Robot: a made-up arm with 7 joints.
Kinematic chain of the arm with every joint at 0, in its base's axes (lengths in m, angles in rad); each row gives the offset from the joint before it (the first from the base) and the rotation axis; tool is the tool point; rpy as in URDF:
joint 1: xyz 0.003 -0.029 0.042 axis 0 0.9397 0.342
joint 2: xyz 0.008 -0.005 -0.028 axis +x
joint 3: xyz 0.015 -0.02 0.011 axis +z
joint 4: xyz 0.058 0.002 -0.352 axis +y
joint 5: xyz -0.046 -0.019 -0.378 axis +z
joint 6: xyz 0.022 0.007 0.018 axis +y
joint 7: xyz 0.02 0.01 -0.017 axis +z
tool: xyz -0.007 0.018 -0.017 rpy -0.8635 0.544 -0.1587
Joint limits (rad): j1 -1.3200..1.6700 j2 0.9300..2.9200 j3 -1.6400..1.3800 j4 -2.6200..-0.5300 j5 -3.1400..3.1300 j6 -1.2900..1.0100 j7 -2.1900..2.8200
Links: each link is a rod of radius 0.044 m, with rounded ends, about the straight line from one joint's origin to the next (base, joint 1, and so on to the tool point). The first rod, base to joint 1, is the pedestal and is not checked.
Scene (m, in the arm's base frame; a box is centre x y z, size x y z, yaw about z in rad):
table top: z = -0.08
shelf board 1: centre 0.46 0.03 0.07 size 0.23 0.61 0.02 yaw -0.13
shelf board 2: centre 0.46 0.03 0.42 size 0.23 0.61 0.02 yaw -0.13
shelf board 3: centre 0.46 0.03 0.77 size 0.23 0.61 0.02 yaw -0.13
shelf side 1: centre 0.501 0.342 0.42 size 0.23 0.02 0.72 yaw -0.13
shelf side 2: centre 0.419 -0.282 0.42 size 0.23 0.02 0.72 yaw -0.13
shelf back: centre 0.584 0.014 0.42 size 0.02 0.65 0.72 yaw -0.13
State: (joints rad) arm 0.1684 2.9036 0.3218 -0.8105 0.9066 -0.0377 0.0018
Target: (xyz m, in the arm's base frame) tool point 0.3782 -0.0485 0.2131
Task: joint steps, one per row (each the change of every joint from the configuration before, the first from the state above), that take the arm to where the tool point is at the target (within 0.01 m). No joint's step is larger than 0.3 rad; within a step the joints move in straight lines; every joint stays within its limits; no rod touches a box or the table.
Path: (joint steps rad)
1: -0.1969 -0.2634 0.1308 -0.1470 -0.1207 -0.2977 0.0174
2: -0.1969 -0.2633 0.1308 -0.1470 -0.1208 -0.2978 0.0175
3: -0.1968 -0.2634 0.1308 -0.1470 -0.1207 -0.2977 0.0174
4: -0.1969 -0.2634 0.1307 -0.1470 -0.1207 -0.2977 0.0174
5: 0.1282 -0.0479 -0.0013 -0.2443 0.0158 0.1408 -0.0485
6: 0.1281 -0.0480 -0.0014 -0.2443 0.0158 0.1409 -0.0486
7: 0.1282 -0.0479 -0.0013 -0.2443 0.0157 0.1408 -0.0486
8: 0.1281 -0.0480 -0.0014 -0.2443 0.0158 0.1408 -0.0485
9: 0.1282 -0.0479 -0.0014 -0.2443 0.0158 0.1408 -0.0486
10: -0.0070 0.2546 -0.1631 0.1347 0.0547 0.0854 0.0364
11: -0.0070 0.2546 -0.1632 0.1348 0.0547 0.0854 0.0363
12: -0.0071 0.2546 -0.1631 0.1347 0.0546 0.0854 0.0364

